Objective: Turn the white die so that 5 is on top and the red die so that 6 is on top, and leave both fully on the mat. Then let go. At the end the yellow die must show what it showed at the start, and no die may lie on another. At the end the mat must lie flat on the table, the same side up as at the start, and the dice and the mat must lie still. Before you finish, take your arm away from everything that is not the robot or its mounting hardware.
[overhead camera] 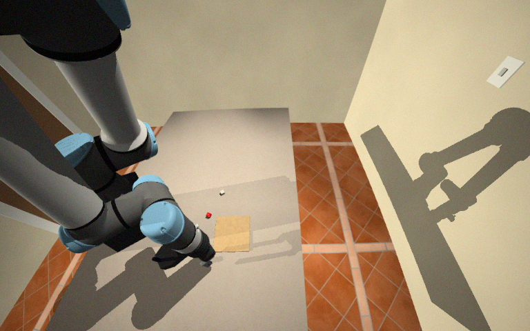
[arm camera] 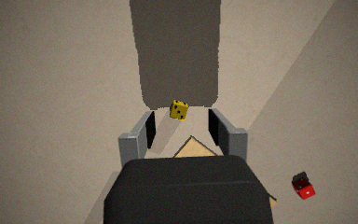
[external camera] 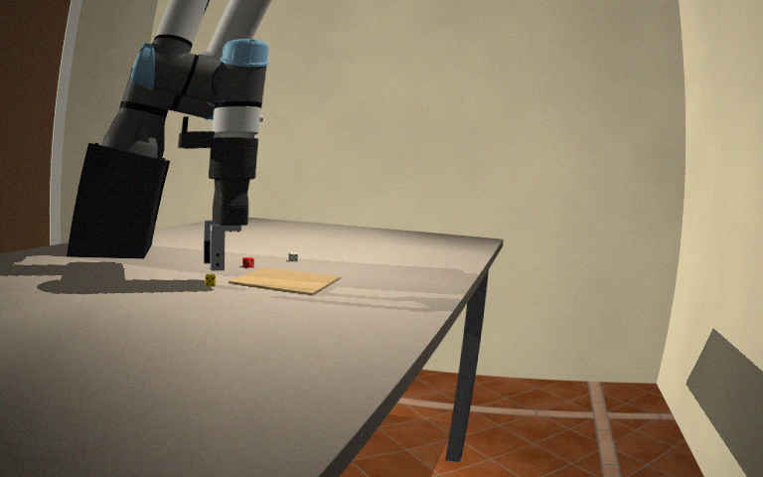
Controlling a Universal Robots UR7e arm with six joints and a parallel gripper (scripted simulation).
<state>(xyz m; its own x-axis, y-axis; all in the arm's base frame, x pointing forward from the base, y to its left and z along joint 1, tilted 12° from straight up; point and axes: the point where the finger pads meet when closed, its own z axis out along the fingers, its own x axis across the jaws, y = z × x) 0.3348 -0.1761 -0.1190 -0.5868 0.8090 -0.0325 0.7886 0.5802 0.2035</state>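
My hand is 40 mm above the yellow die and 10 mm to the left of it. The rest, counted from my hand: white die: 280 mm to the left, 50 mm ahead, 40 mm below; red die: 170 mm to the left, 40 mm below, 10 mm behind; tan mat: 90 mm to the left, 90 mm ahead, 40 mm below.
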